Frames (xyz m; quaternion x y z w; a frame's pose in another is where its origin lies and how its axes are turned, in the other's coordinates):
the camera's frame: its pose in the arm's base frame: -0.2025 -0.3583 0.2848 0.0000 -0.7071 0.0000 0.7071
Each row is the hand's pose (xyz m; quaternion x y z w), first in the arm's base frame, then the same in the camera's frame.
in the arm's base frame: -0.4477 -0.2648 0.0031 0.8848 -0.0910 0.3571 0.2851
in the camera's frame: -0.2817 0.0935 0.2452 0.8782 0.1373 -0.3731 0.2659
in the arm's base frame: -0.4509 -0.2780 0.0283 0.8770 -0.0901 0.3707 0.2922
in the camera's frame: -0.2565 0.0803 0.2484 0.8822 0.1429 -0.3580 0.2703
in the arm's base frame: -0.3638 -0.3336 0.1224 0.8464 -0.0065 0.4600 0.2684
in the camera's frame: -0.1624 0.0247 0.1613 0.9237 0.1852 -0.2732 0.1944
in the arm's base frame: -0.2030 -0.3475 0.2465 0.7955 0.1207 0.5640 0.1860
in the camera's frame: -0.0383 0.0108 0.0005 0.9613 0.2169 -0.1637 0.0462
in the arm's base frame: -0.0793 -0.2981 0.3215 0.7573 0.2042 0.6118 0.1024
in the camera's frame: 0.0367 0.0602 -0.1232 -0.9681 -0.2168 0.1029 0.0720
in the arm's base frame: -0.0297 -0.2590 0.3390 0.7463 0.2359 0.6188 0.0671
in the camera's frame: 0.0542 0.0993 -0.1728 -0.9653 -0.2143 0.0902 0.1194
